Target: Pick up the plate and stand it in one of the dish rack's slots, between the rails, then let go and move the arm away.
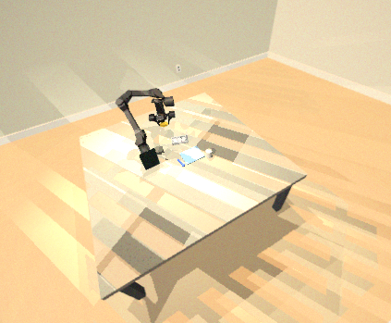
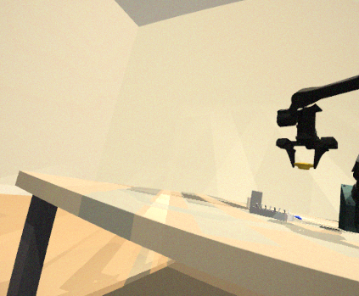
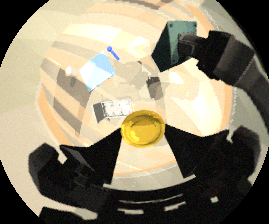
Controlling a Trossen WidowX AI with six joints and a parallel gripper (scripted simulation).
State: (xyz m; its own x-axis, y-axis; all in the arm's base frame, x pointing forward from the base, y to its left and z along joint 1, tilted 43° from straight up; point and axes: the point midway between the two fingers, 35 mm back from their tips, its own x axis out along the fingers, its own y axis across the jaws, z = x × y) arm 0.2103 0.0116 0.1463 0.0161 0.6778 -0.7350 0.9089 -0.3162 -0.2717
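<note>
Right now the grey dish rack is 80 mm ahead of my gripper tip, 40 mm to the right of it and 160 mm below it. Also, from my gripper tip: blue pen-like object: 30 mm behind, 260 mm to the right, 170 mm below; light blue mat: 80 mm ahead, 230 mm to the right, 180 mm below; yellow plate: 10 mm above.
</note>
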